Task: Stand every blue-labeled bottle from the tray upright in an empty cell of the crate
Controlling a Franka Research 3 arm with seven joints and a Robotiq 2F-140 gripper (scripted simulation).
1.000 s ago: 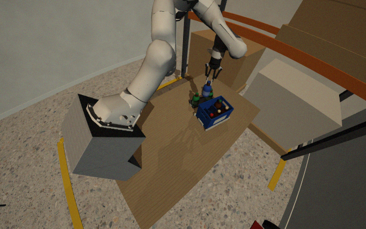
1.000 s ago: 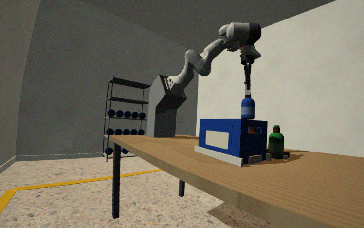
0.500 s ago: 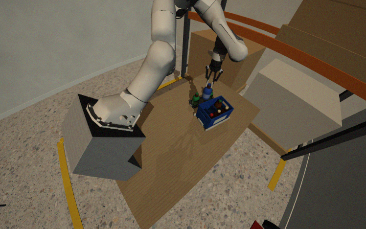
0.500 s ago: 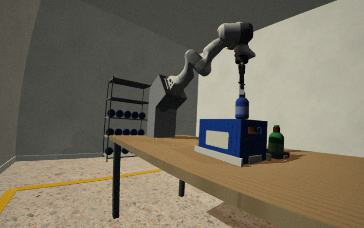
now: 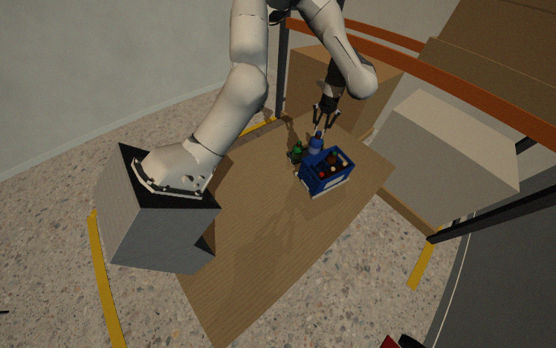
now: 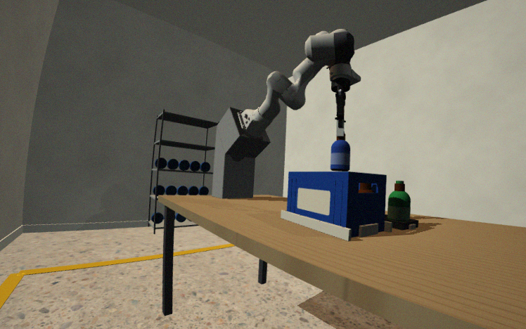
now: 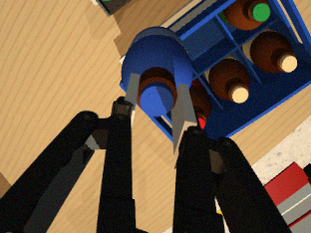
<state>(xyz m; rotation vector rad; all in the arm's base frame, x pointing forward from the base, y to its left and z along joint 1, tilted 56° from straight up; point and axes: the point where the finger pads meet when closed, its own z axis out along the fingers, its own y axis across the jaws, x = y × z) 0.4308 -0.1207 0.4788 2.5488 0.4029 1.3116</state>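
My gripper is now 9 cm above the blue-labeled bottle. The rest, counted from my hand: dark tray (34 cm below, 13 cm ahead, 8 cm to the left); then crate (27 cm below, 11 cm to the right, 1 cm ahead).
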